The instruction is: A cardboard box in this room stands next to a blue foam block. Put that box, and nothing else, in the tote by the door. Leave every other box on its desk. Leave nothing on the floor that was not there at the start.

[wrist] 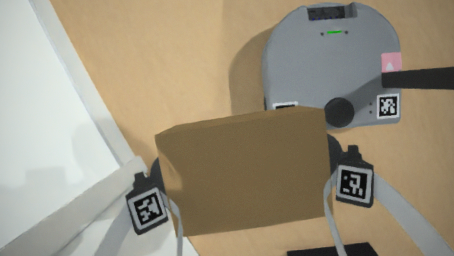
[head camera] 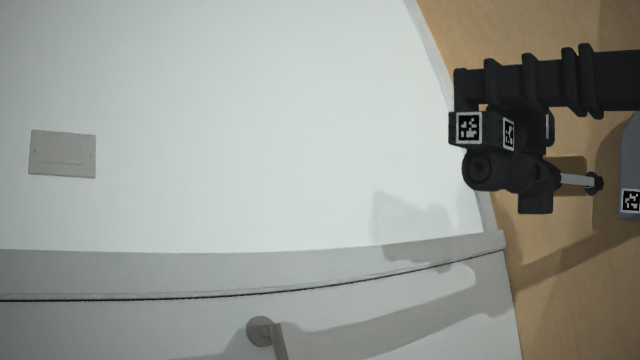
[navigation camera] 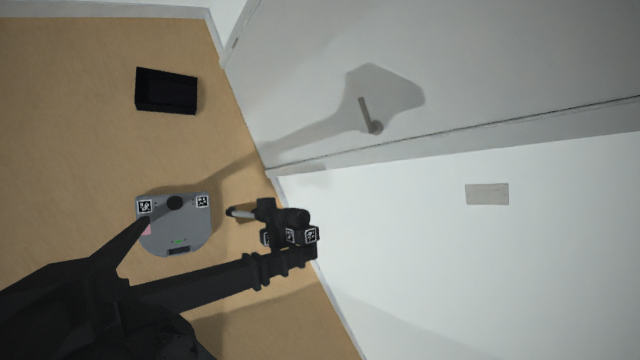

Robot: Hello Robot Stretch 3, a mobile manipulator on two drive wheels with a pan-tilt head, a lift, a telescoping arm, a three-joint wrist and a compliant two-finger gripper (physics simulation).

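Places are measured from the robot's base along level axes (x ahead, y left, z up), in millimetres.
Pixels of known places: gripper, between the fingertips: (wrist: 246, 163) (head camera: 565, 183) (navigation camera: 245, 208); robot's base, origin of its link: (wrist: 318, 105) (navigation camera: 174, 202).
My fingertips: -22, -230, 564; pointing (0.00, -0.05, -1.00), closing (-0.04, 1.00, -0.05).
Note:
Ahead of a thing's pixels: the offset from my fingertips to its top centre, as dx, dy, dz. "*": to the spot under its first point.
My gripper (wrist: 246, 163) is shut on a brown cardboard box @[-9, -1, +58] (wrist: 240, 185) (head camera: 574, 164) (navigation camera: 247, 220), with one finger at each side of it. The box hangs above the floor beside my base; in the head and navigation views the wrist and a finger hide part of it. The black tote @[+636, +263, -464] (navigation camera: 166, 108) stands open on the floor near the door in the navigation view, apart from the gripper. A black edge of the tote (wrist: 332, 250) shows at the bottom of the wrist view. No blue foam block shows in these views.
The grey door (head camera: 125, 330) (navigation camera: 450, 55) has a lever handle @[* +252, -280, +364] (head camera: 278, 340) (navigation camera: 365, 114). A white wall (head camera: 225, 125) (navigation camera: 450, 250) with a switch plate @[+8, -455, +713] (head camera: 62, 154) (navigation camera: 487, 194) stands close to the wrist. My grey base (navigation camera: 175, 225) (wrist: 325, 65) is beside the box.

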